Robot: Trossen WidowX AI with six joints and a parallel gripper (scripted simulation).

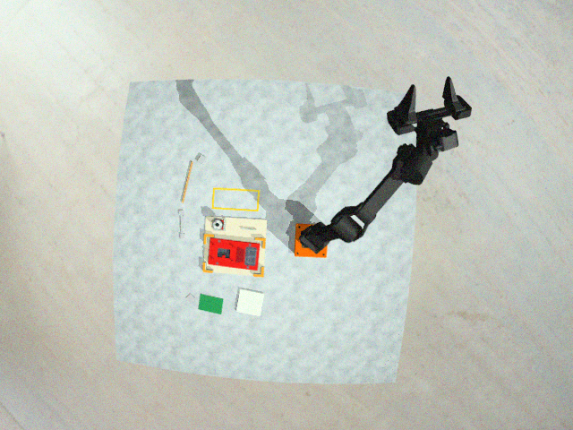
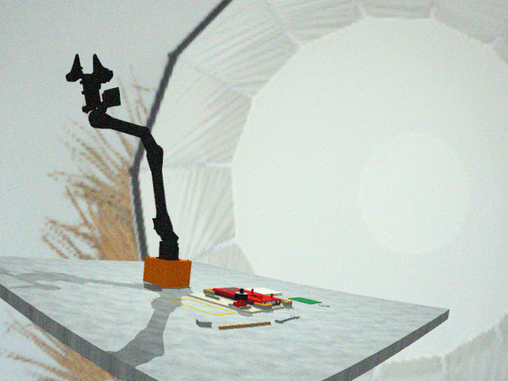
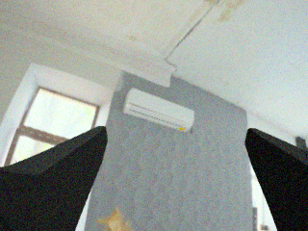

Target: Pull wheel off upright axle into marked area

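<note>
Now: the wheel 71 cm below my gripper tip, 58 cm ahead of it and 26 cm to the left of it. Also, from my gripper tip: white tile: 75 cm below, 58 cm to the left, 49 cm ahead; then thin wooden stick: 75 cm below, 71 cm ahead, 7 cm to the left; then black upright axle: 72 cm below, 58 cm ahead, 26 cm to the left.
</note>
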